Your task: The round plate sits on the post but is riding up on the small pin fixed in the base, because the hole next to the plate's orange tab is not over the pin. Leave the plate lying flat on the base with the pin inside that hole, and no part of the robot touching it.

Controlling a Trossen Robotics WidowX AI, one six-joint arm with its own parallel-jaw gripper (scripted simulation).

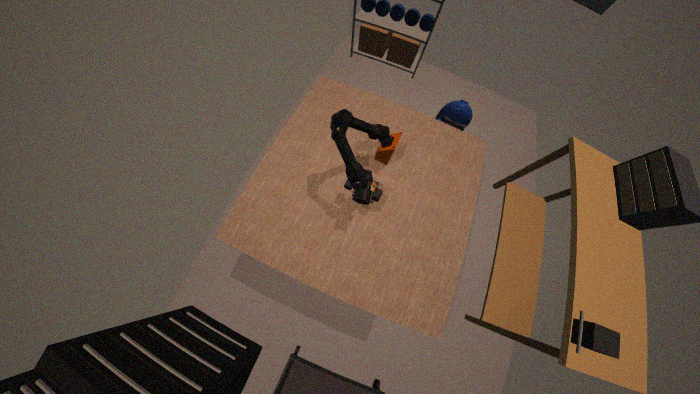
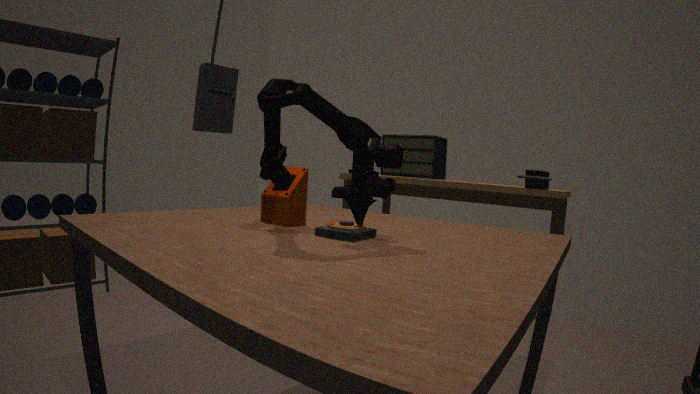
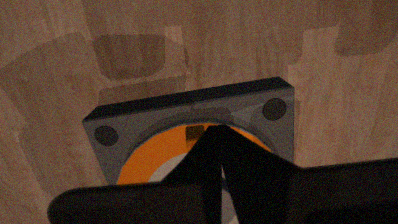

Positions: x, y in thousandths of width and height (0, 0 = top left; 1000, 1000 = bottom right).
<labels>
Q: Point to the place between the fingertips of my gripper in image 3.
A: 546, 596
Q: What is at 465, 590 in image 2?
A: A grey square base.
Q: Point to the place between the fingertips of my gripper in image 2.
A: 514, 572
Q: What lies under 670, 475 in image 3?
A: A grey square base.
</labels>
